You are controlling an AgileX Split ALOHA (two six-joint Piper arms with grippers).
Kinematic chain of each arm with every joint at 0, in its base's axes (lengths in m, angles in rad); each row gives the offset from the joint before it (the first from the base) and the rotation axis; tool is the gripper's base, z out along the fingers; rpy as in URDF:
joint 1: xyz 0 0 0.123 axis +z
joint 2: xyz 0 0 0 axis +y
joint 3: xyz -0.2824 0 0.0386 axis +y
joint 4: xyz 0.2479 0 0.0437 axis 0.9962 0 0.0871
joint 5: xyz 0 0 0 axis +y
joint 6: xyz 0.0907 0 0.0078 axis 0.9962 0 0.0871
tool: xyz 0 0 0 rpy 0 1.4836 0
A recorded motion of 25 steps. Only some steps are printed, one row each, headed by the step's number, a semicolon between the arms.
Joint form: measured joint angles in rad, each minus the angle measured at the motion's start. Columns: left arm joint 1, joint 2, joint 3, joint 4, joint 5, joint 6; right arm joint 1, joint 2, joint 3, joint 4, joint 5, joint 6.
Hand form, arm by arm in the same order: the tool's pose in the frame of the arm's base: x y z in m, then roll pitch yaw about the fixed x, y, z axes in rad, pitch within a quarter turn. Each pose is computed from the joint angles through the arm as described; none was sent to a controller.
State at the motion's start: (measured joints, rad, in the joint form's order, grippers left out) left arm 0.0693 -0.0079 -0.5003 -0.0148 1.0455 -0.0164; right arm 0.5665 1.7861 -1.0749 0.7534 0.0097 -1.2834
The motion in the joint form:
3: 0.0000 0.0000 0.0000 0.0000 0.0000 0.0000; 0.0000 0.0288 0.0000 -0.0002 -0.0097 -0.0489
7: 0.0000 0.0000 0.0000 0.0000 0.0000 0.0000; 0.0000 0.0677 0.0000 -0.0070 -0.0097 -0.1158
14: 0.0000 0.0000 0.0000 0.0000 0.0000 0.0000; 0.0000 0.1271 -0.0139 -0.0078 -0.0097 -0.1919
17: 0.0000 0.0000 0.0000 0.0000 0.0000 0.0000; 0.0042 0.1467 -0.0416 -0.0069 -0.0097 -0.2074
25: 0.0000 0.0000 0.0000 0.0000 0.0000 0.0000; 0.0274 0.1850 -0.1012 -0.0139 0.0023 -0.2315
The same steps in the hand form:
3: -0.0054 -0.0015 0.2785 -3.0796 1.1198 -3.0176; 0.3295 0.2096 0.1974 -2.5204 0.7273 -1.7529
7: -0.0054 -0.0015 0.2785 -3.0796 1.1198 -3.0176; 0.3316 0.2110 0.1822 -2.5088 0.6583 -1.6995
14: -0.0054 -0.0015 0.2785 -3.0796 1.1198 -3.0176; 0.3366 0.2142 0.1625 -2.5083 0.5846 -1.6488
17: -0.0054 -0.0015 0.2785 -3.0796 1.1198 -3.0176; 0.3412 0.2192 0.1620 -2.4927 0.5806 -1.6263
25: -0.0054 -0.0015 0.2785 -3.0796 1.1198 -3.0176; 0.3468 0.2351 0.1618 -2.4682 0.5730 -1.5631

